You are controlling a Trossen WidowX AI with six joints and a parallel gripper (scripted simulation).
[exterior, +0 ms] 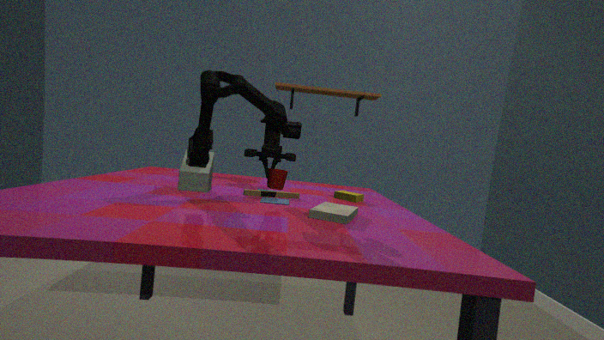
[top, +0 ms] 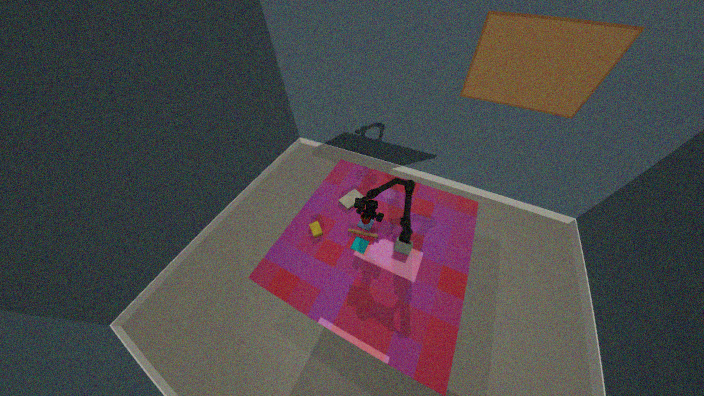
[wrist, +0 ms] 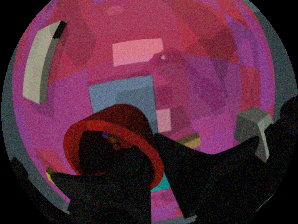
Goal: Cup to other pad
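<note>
Right now my gripper tip is 10 mm short of the teal pad, 180 mm to the right of it and 90 mm above it. Also, from my gripper tip: blue pad: 30 mm ahead, 10 mm to the right, 90 mm below; tan bar: 20 mm ahead, 80 mm to the left, 80 mm below; red cup: 30 mm ahead.
</note>
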